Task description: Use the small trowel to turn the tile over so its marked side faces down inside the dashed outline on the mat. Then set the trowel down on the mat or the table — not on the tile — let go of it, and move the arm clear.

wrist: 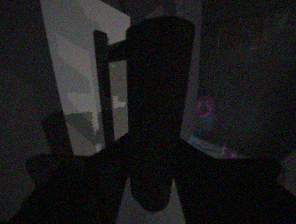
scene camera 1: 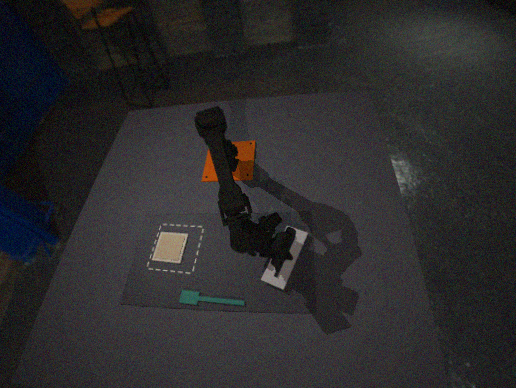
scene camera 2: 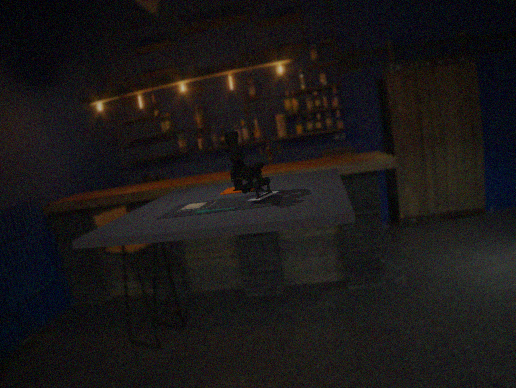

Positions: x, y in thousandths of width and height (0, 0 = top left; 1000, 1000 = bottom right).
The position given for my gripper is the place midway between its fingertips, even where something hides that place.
Observation:
I see my gripper (scene camera 1: 561, 669) and a pale tile (scene camera 1: 330, 638).
My gripper is seen too in the wrist view (wrist: 508, 596). The wrist view does not show the pale tile: it is out of frame.

